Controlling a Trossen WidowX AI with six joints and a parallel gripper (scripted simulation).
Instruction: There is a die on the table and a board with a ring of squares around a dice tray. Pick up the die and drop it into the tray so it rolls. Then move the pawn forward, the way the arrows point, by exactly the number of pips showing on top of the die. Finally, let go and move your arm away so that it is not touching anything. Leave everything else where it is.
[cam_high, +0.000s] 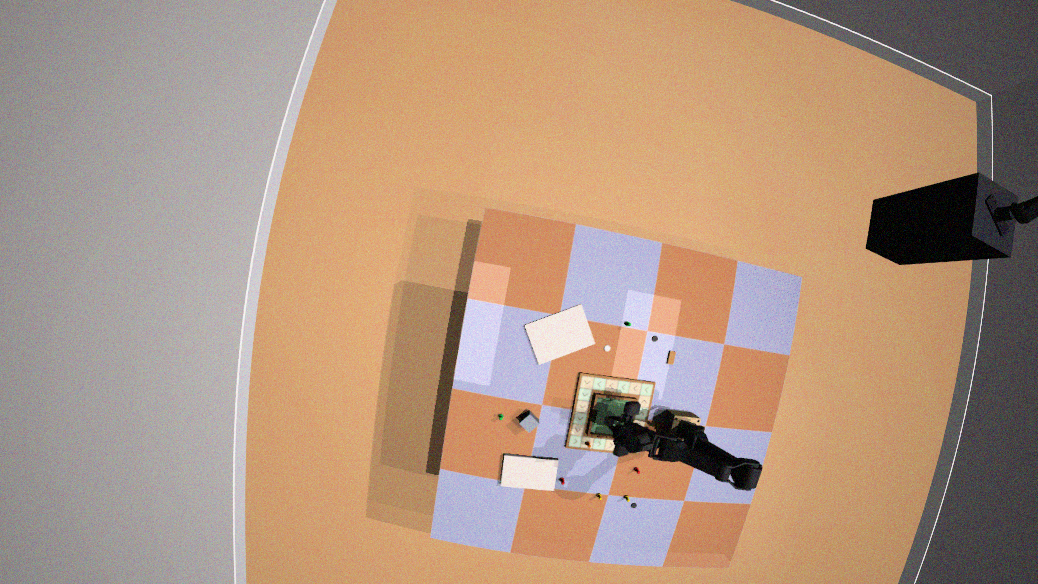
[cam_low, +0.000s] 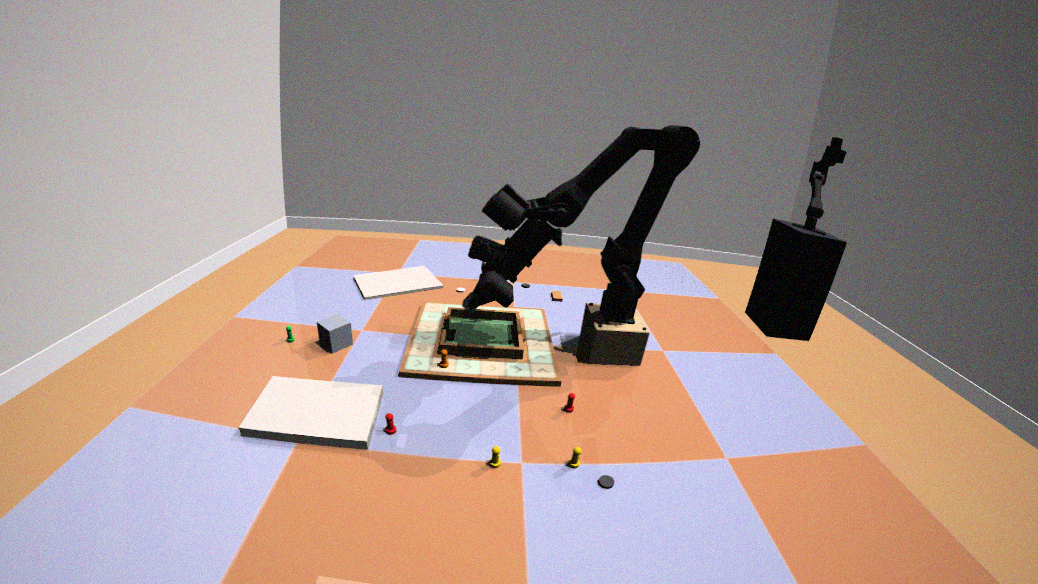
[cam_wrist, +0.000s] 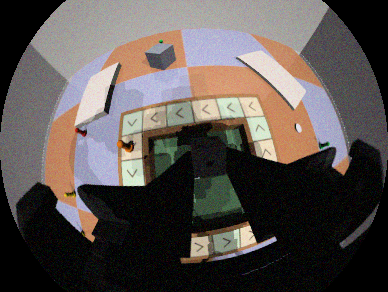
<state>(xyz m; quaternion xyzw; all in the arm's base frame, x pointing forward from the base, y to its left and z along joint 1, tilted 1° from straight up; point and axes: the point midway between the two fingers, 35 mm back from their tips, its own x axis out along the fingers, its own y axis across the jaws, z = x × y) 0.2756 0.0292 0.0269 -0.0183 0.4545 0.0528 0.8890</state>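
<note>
The orange pawn lies 120 mm to the left of my gripper tip, 50 mm below it and 20 mm ahead of it. Round my gripper tip: green dice tray (80 mm below, 30 mm behind); then white die (right at my gripper tip); then grey cube (250 mm ahead, 90 mm to the left, 60 mm below).
</note>
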